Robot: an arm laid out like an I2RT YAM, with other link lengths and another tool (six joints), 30 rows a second.
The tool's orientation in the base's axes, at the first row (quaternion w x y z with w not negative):
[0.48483 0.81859 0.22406 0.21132]
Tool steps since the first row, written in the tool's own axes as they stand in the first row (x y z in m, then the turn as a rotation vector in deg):
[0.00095 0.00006 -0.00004 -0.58 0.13 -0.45]
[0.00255 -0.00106 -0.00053 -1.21 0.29 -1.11]
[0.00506 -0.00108 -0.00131 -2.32 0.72 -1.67]
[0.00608 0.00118 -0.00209 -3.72 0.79 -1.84]
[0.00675 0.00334 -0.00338 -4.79 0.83 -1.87]
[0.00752 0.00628 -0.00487 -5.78 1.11 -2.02]
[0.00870 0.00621 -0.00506 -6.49 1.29 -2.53]
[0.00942 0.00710 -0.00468 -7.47 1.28 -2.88]
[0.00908 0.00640 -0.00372 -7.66 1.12 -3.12]
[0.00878 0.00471 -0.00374 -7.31 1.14 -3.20]
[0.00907 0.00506 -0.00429 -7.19 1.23 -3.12]
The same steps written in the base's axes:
[0.00076 0.00055 0.00019 -0.70 -0.07 0.24]
[0.00160 0.00228 -0.00038 -1.56 -0.04 0.59]
[0.00319 0.00427 0.00027 -2.70 -0.47 1.08]
[0.00394 0.00443 0.00275 -3.92 -1.18 1.03]
[0.00411 0.00479 0.00533 -4.80 -1.79 0.94]
[0.00437 0.00501 0.00869 -5.64 -2.37 1.13]
[0.00521 0.00584 0.00887 -6.47 -2.50 1.43]
[0.00615 0.00561 0.00958 -7.47 -2.81 1.44]
[0.00630 0.00504 0.00849 -7.78 -2.68 1.38]
[0.00577 0.00561 0.00696 -7.54 -2.43 1.48]
[0.00575 0.00601 0.00755 -7.38 -2.46 1.54]

